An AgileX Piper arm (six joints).
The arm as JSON. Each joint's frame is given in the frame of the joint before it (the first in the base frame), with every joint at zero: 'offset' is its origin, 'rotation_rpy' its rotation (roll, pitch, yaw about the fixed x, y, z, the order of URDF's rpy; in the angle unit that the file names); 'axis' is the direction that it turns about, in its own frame. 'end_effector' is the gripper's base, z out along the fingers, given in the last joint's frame.
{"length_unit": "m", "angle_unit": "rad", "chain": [
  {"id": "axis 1", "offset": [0.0, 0.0, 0.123], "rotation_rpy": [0.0, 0.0, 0.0], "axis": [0.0, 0.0, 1.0]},
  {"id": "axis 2", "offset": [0.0, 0.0, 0.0], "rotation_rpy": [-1.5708, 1.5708, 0.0], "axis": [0.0, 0.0, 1.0]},
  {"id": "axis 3", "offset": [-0.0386, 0.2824, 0.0], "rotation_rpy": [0.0, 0.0, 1.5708], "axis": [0.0, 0.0, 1.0]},
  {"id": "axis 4", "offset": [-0.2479, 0.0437, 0.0], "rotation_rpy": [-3.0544, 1.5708, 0.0], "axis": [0.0, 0.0, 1.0]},
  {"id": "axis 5", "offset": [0.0, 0.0, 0.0], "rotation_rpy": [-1.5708, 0.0, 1.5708], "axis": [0.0, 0.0, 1.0]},
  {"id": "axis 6", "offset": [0.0, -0.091, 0.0], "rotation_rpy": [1.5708, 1.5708, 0.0], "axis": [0.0, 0.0, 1.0]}
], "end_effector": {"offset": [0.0, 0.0, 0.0], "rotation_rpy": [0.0, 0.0, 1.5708]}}
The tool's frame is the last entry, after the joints.
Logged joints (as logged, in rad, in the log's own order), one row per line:
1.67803, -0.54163, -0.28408, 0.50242, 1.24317, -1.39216
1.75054, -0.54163, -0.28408, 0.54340, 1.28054, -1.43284
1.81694, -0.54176, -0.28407, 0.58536, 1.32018, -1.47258
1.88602, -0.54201, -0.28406, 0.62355, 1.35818, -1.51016
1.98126, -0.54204, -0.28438, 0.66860, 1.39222, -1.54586
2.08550, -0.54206, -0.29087, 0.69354, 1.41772, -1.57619
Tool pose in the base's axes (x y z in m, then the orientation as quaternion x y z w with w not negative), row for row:
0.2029, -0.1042, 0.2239, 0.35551, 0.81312, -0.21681, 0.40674
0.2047, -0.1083, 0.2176, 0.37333, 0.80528, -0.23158, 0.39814
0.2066, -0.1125, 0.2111, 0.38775, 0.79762, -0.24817, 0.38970
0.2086, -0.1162, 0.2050, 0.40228, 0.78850, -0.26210, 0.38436
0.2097, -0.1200, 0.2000, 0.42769, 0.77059, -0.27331, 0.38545
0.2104, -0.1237, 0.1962, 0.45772, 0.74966, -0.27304, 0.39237
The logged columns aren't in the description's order. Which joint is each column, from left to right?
Columns, left to right: axis 6, axis 3, axis 1, axis 5, axis 2, axis 4.
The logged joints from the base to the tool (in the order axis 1, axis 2, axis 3, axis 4, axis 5, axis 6), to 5 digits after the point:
-0.28408, 1.24317, -0.54163, -1.39216, 0.50242, 1.67803
-0.28408, 1.28054, -0.54163, -1.43284, 0.54340, 1.75054
-0.28407, 1.32018, -0.54176, -1.47258, 0.58536, 1.81694
-0.28406, 1.35818, -0.54201, -1.51016, 0.62355, 1.88602
-0.28438, 1.39222, -0.54204, -1.54586, 0.66860, 1.98126
-0.29087, 1.41772, -0.54206, -1.57619, 0.69354, 2.08550

